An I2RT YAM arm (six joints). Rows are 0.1 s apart.
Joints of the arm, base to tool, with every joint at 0 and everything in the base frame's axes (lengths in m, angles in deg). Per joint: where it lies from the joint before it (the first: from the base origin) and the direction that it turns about. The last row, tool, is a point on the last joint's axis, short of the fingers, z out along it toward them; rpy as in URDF.
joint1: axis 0 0 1 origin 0 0 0.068
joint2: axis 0 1 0 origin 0.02 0.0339 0.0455
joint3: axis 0 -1 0 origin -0.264 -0.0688 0
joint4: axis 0 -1 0 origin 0.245 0.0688 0.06
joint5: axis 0 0 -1 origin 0.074 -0.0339 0.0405
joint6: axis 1 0 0 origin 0.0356 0 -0.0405
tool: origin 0 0 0 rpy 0 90 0
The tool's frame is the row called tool.
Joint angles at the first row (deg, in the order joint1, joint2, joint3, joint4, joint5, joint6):
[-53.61, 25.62, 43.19, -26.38, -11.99, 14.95]
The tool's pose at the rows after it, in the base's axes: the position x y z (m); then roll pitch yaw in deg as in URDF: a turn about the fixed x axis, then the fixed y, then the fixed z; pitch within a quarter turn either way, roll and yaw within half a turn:
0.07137 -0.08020 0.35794 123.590 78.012 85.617
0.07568 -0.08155 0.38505 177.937 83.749 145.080
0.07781 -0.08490 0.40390 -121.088 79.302 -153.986
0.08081 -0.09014 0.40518 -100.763 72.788 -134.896
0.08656 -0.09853 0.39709 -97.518 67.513 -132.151
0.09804 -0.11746 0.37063 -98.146 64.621 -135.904
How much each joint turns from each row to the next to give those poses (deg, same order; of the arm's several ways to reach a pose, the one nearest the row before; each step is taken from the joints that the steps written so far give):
[0.00, 2.07, 3.02, 0.99, -4.12, -6.83]
[0.00, 4.47, 6.86, -2.20, -4.53, -10.26]
[-0.01, 3.04, 4.63, -0.77, 0.46, -9.08]
[0.01, 0.55, -0.97, 4.03, 1.20, -6.80]
[0.00, 0.84, -2.37, 3.54, 0.59, -5.25]
[0.00, 1.78, -6.38, 7.57, 3.34, -2.82]

